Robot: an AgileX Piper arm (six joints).
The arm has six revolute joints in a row. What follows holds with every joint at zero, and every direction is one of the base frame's. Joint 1 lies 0.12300 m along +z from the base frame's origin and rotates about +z. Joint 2 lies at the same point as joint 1 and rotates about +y. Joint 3 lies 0.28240 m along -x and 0.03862 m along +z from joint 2 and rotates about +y. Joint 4 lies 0.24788 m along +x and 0.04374 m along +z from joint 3 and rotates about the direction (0.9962, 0, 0.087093). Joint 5 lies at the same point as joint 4 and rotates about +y. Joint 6 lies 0.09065 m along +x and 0.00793 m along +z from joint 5 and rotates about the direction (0.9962, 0, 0.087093). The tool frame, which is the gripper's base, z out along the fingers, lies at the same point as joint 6; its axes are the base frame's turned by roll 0.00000, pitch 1.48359 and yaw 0.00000 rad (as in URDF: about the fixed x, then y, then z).
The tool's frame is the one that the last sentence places.
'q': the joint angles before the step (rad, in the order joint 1, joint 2, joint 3, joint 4, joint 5, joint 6). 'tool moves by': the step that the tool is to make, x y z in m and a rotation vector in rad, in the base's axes. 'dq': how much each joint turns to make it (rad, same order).
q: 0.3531, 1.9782, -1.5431, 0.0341, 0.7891, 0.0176
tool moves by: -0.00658, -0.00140, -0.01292, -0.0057, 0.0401, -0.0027
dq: 0.0009, 0.0000, 0.0476, 0.0093, -0.0080, -0.0001
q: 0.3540, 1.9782, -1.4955, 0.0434, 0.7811, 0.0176
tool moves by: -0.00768, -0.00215, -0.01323, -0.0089, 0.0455, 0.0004
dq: 0.0000, 0.0000, 0.0494, 0.0102, -0.0035, -0.0051
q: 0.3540, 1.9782, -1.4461, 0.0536, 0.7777, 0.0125
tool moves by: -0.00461, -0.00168, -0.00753, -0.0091, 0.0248, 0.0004
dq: 0.0000, 0.0000, 0.0288, 0.0004, -0.0023, -0.0007
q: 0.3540, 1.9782, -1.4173, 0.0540, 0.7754, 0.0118
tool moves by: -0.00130, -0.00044, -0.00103, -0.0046, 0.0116, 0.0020
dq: 0.0000, 0.0000, 0.0030, 0.0000, 0.0096, -0.0016
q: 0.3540, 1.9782, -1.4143, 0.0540, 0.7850, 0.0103
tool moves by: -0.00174, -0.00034, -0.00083, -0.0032, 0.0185, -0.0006
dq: 0.0000, 0.0000, 0.0015, 0.0034, 0.0170, -0.0001
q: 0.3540, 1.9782, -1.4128, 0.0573, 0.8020, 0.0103
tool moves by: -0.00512, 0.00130, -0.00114, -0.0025, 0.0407, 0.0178
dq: 0.0040, -0.0025, 0.0051, 0.0183, 0.0375, -0.0208
